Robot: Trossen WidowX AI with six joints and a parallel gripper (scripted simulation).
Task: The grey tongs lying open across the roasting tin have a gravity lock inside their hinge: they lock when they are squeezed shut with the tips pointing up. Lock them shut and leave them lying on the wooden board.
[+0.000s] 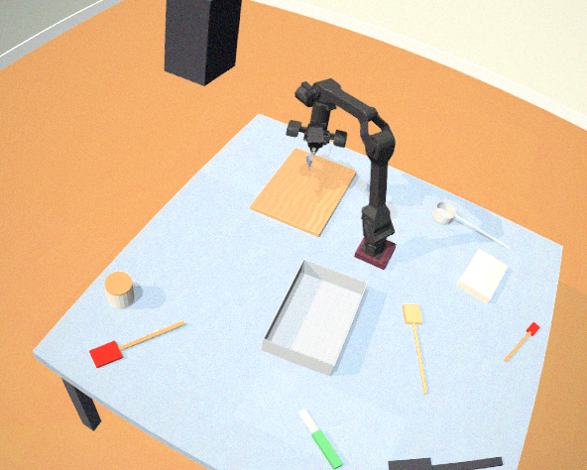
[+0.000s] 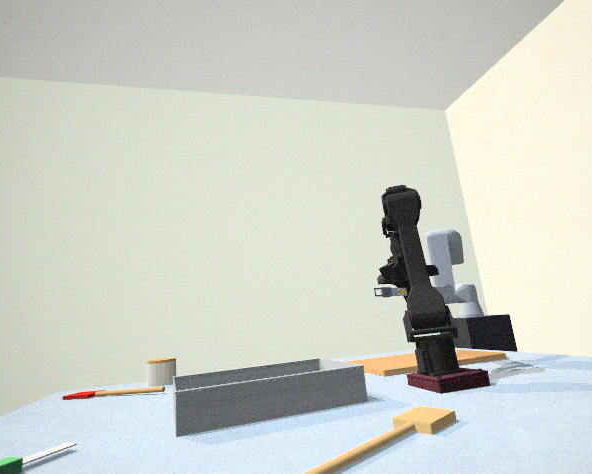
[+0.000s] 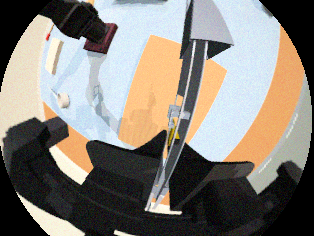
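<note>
My gripper tip is now 15 cm above the wooden board. Round my gripper tip: wood-lidded jar: 71 cm ahead, 21 cm to the right, 12 cm below; then cream block: 66 cm to the left, 14 cm below; then grey roasting tin: 46 cm ahead, 28 cm to the left, 13 cm below.
</note>
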